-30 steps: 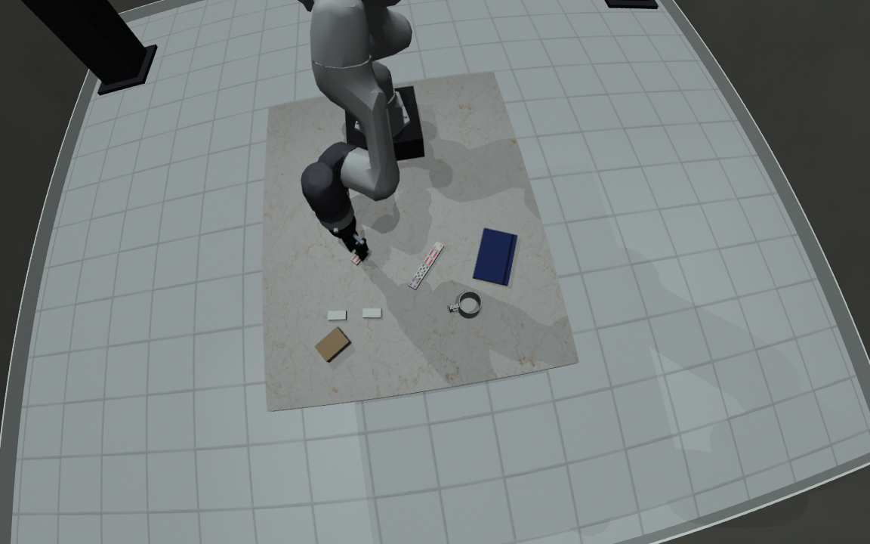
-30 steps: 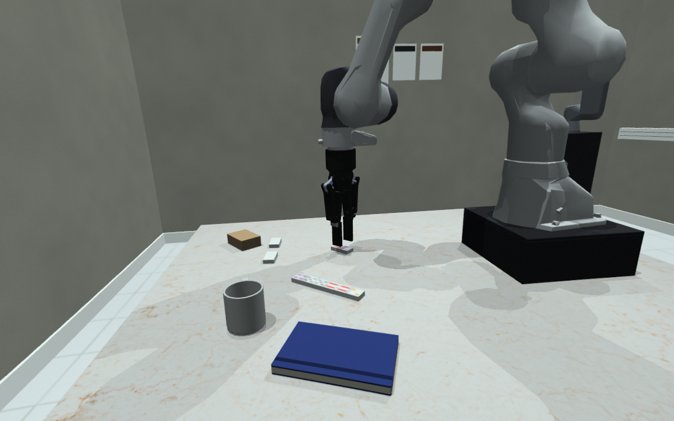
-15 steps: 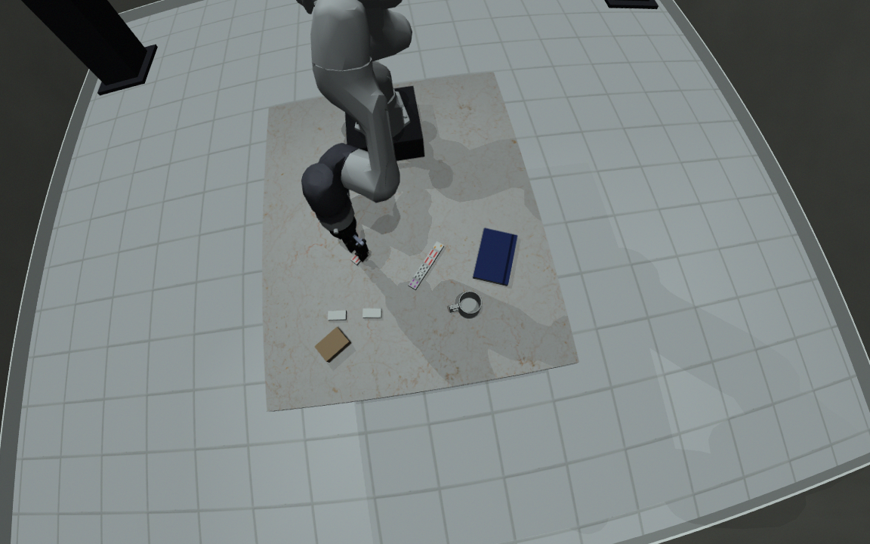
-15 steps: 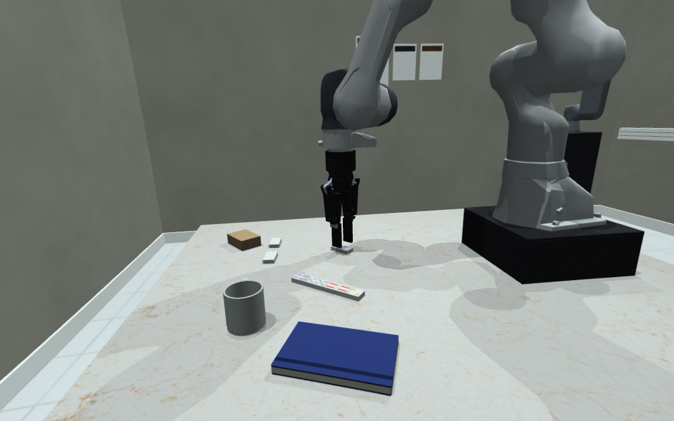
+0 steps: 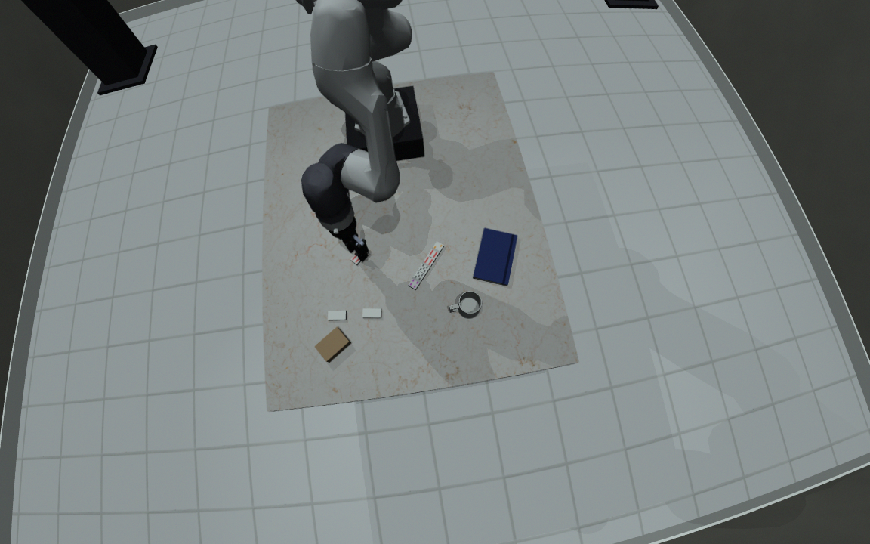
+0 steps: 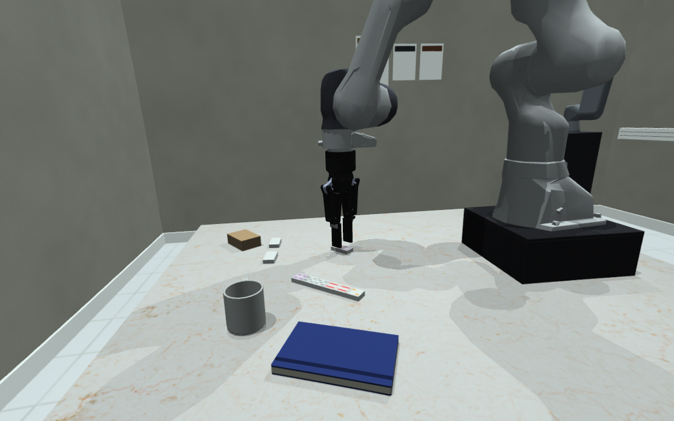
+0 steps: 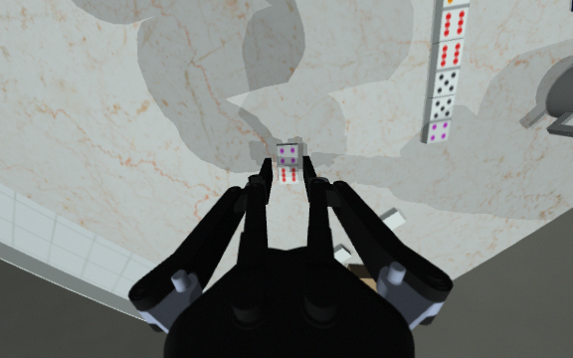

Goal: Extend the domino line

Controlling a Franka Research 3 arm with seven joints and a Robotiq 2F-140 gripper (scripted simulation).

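My gripper is now 5 cm above the white domino. The rest, counted from my hand: grey mug: 20 cm ahead, 31 cm to the left, 2 cm below; blue book: 6 cm ahead, 42 cm to the left, 4 cm below; brown block: 27 cm ahead, 9 cm to the right, 4 cm below.
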